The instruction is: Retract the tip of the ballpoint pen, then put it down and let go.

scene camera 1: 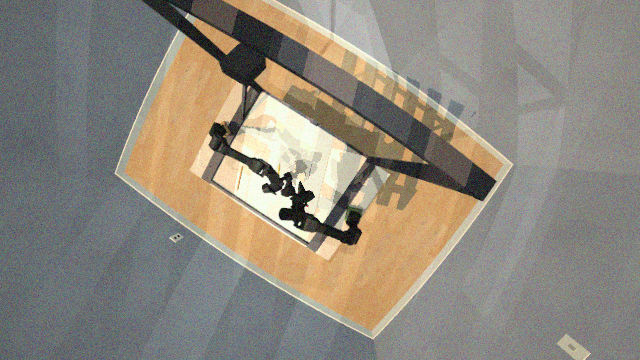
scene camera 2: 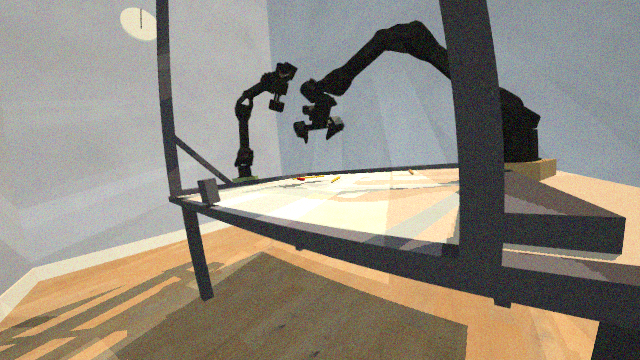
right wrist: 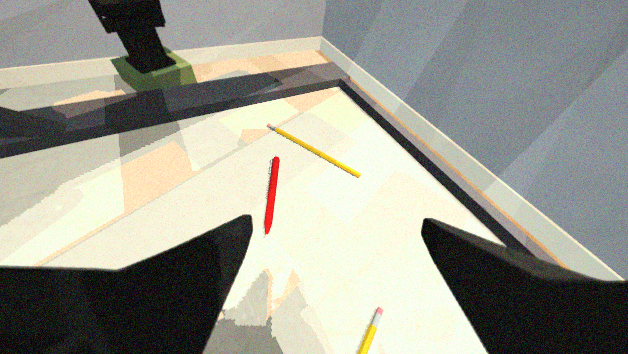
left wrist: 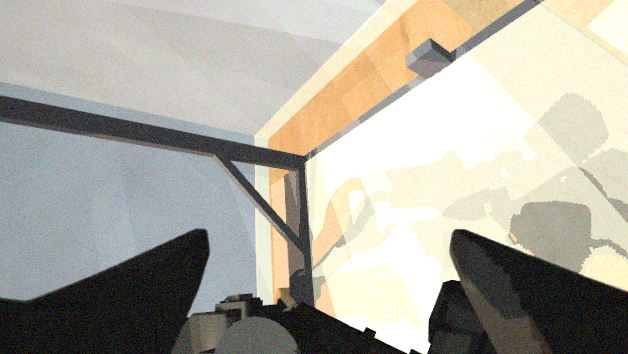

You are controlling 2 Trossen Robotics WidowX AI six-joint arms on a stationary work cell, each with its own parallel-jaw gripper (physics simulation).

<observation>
My left gripper [scene camera 2: 278,90] is open and holds nothing. My right gripper [scene camera 2: 316,141] is open, with nothing in its grasp. Also in view: a dark frame [scene camera 2: 594,290].
My left gripper also shows in the left wrist view [left wrist: 330,241]. My right gripper also shows in the right wrist view [right wrist: 336,224]. The dark frame also shows in scene camera 1 [scene camera 1: 311,67], in the right wrist view [right wrist: 36,129] and in the left wrist view [left wrist: 295,231].
</observation>
